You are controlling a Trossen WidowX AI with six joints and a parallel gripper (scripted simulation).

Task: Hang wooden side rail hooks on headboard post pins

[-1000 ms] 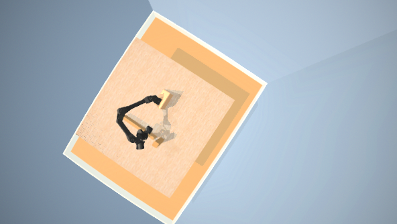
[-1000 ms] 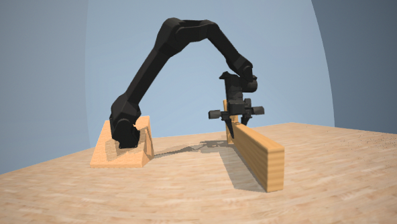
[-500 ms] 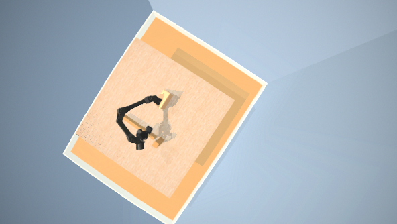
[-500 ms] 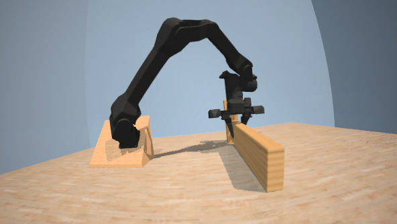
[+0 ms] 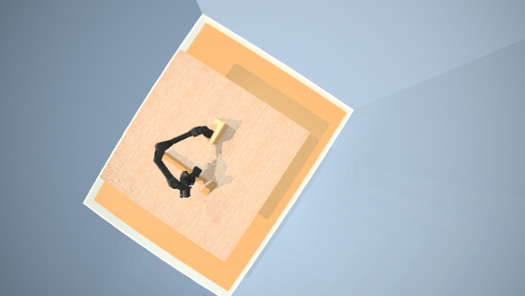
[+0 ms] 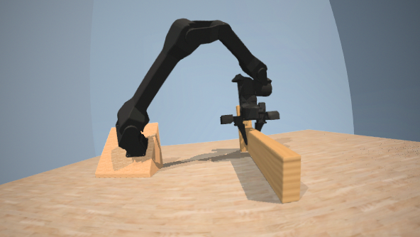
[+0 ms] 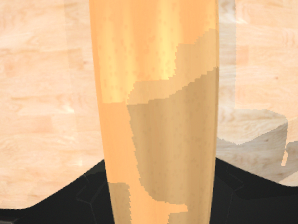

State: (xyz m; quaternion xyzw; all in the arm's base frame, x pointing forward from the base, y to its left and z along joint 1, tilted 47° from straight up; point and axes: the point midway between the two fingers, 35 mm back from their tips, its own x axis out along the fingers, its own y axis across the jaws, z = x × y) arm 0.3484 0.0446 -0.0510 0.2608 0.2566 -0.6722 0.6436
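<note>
The headboard post lies 1 cm ahead of my gripper tip, 14 cm to the left of it and 4 cm above it.
</note>
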